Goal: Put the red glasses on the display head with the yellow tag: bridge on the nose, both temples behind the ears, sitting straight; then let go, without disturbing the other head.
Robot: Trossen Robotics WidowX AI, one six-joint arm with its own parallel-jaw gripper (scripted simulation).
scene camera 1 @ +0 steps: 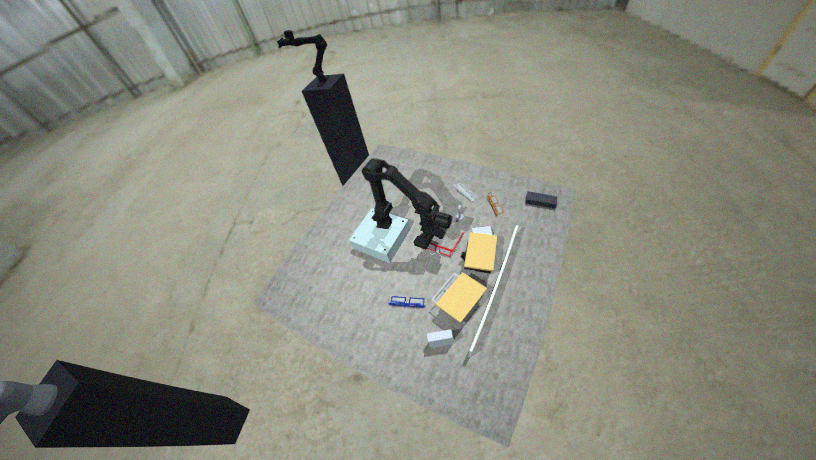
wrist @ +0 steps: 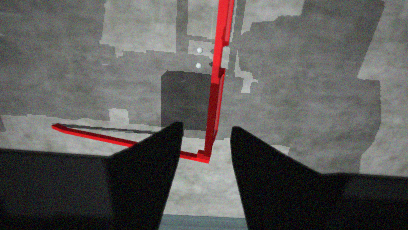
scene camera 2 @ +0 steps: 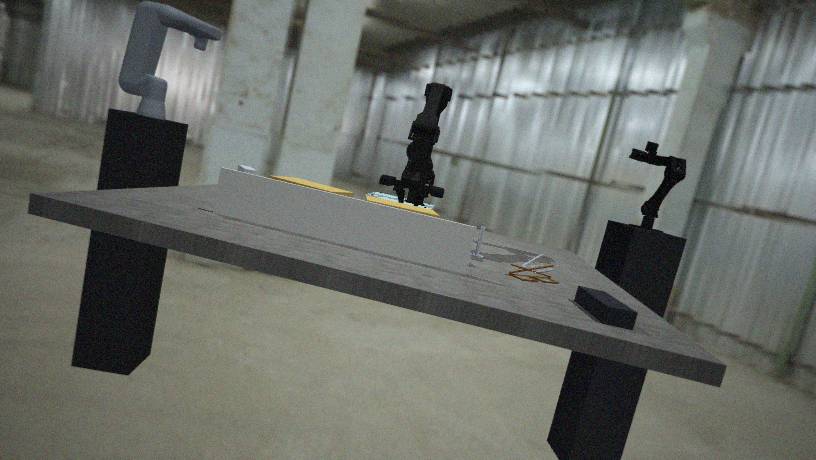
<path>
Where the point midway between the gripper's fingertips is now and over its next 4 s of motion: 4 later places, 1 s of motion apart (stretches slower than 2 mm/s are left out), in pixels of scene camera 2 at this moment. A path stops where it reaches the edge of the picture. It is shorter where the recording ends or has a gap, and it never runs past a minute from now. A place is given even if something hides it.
My gripper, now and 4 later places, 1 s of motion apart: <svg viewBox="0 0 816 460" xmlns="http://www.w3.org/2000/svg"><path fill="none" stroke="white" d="M405 215L402 229L410 197L431 192L451 185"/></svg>
</path>
